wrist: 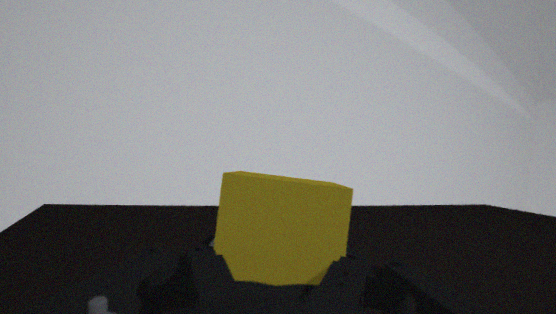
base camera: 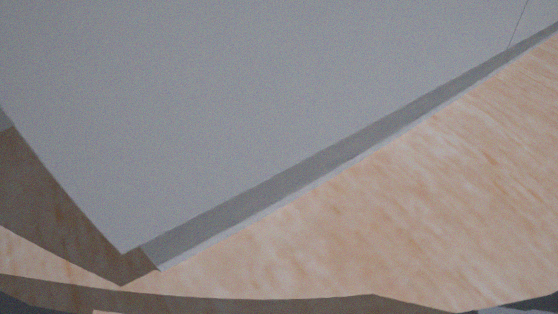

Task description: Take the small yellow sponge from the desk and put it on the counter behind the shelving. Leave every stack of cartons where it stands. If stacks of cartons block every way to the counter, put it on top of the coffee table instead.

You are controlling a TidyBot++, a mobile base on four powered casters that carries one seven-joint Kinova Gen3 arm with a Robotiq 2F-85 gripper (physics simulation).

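Places are measured from the arm's base along level axes (x ahead, y right, z down), in metres.
Pixels of known places: gripper, fingertip midpoint: (wrist: 277, 245).
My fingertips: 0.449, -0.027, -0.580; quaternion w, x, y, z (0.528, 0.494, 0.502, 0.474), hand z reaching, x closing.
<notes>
Behind a point stands the place of what it marks, as x, y, z.
The small yellow sponge (wrist: 284, 225) @(0.405, -0.023, -0.606) is held upright between the dark fingers of my gripper (wrist: 277, 245) @(0.449, -0.026, -0.580), low in the middle of the wrist view. My gripper is shut on it. A dark, flat-looking surface (wrist: 125, 225) @(0.631, -0.256, -0.513) lies behind the sponge in the wrist view; I cannot tell whether it is the counter, the desk or the coffee table, nor how far below the sponge it is. The shelving and the stacks of cartons cannot be made out in either view.
A large pale grey flat-sided body (base camera: 240, 110) @(0.252, -0.028, 0.168) fills the upper left of the base camera view, very close, with a darker strip along its lower edge. Light wood-toned floor (base camera: 425, 200) @(0.335, 0.198, 0.396) runs along its right side. A pale wall (wrist: 200, 90) @(0.818, -0.243, -0.769) rises behind the dark surface.
</notes>
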